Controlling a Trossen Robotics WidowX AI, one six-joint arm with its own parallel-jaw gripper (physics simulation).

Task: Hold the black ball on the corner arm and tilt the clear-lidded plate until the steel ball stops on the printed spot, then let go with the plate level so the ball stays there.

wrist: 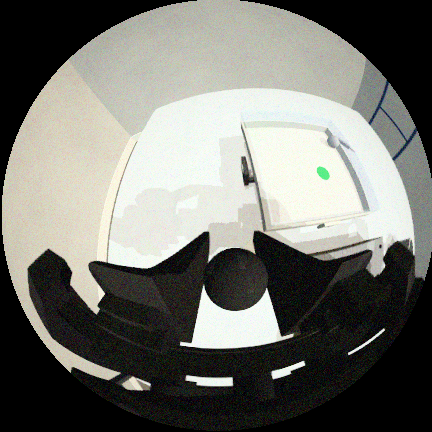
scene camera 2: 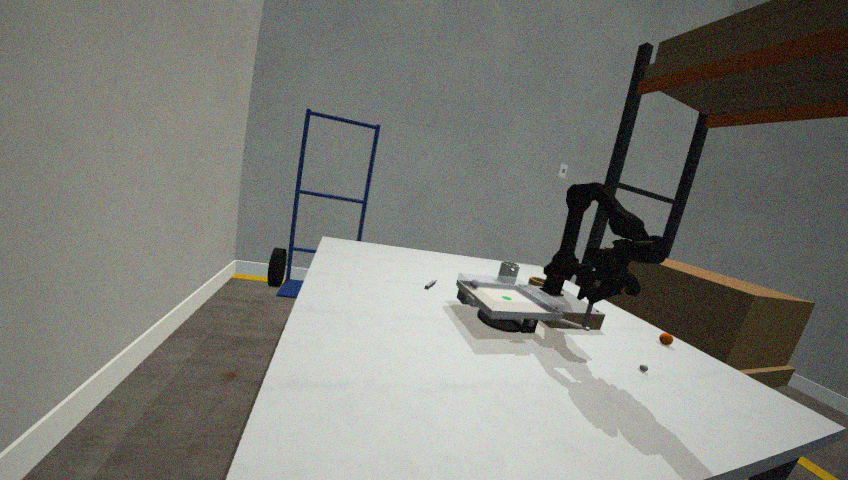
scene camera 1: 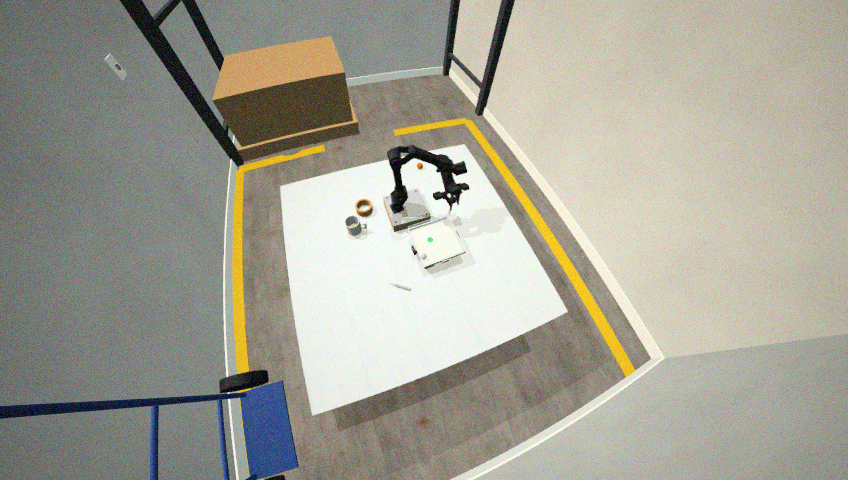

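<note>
The clear-lidded plate (scene camera 1: 441, 254) (wrist: 290, 170) stands on its mount in front of the arm's base; its exact tilt is hard to judge. The green printed spot (scene camera 1: 430, 239) (scene camera 2: 506, 297) (wrist: 323, 173) shows on its pale floor. The steel ball (scene camera 1: 423, 256) (scene camera 2: 474, 283) (wrist: 333, 141) is off the spot, beside the wall near the far right corner in the wrist view. My gripper (scene camera 1: 451, 200) (scene camera 2: 587, 296) (wrist: 231, 235) is shut on the black ball (wrist: 236, 279), which sits between both fingers. In scene camera 2 a thin upright post (scene camera 2: 588, 313) shows below the fingers; the ball is hard to make out there.
A grey mug (scene camera 1: 353, 225) (scene camera 2: 508, 271) and a tape ring (scene camera 1: 363, 201) lie beside the arm's base. A pen (scene camera 1: 400, 286) (scene camera 2: 430, 284) lies beyond the plate. An orange ball (scene camera 1: 419, 165) (scene camera 2: 665, 338) and a small grey ball (scene camera 2: 643, 368) rest on the table.
</note>
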